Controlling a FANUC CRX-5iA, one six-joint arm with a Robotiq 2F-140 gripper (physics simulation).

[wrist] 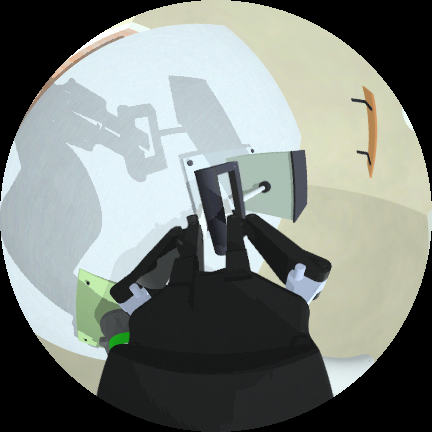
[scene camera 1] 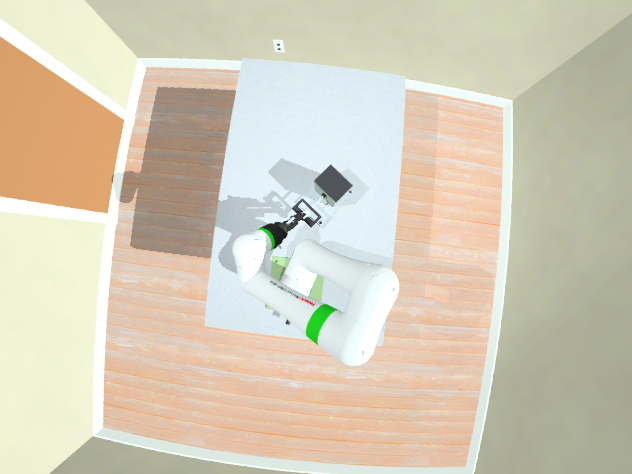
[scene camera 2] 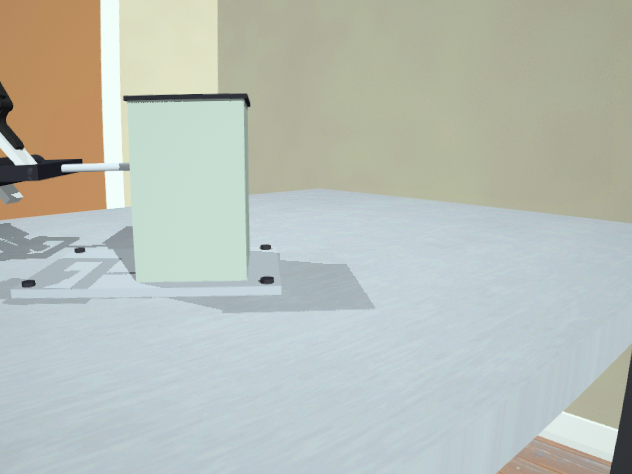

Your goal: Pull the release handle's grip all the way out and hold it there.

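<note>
The release handle's grip [scene camera 1: 309, 210] [scene camera 2: 57, 168] [wrist: 209, 200] is a dark rectangular frame. A pale rod [scene camera 2: 94, 166] [wrist: 252, 194] joins it to the pale green housing [scene camera 1: 332, 182] [scene camera 2: 188, 188] [wrist: 272, 172] with a dark lid. A stretch of rod shows between grip and housing; I cannot tell whether it is at full travel. My gripper [scene camera 1: 303, 216] [wrist: 214, 209] is shut on the grip's outer bar, one finger outside and one through the opening. It leans back from the housing. In the scene camera 2 view, the left edge cuts off part of the grip and gripper.
The housing stands on a bolted base plate [scene camera 2: 204, 291] on the pale table [scene camera 1: 316, 102] [scene camera 2: 408, 357]. My white arm [scene camera 1: 375, 301] bends over the green mounting plate [scene camera 1: 279, 265] [wrist: 92, 300] at the near end. A table edge shows at the lower right in the scene camera 2 view.
</note>
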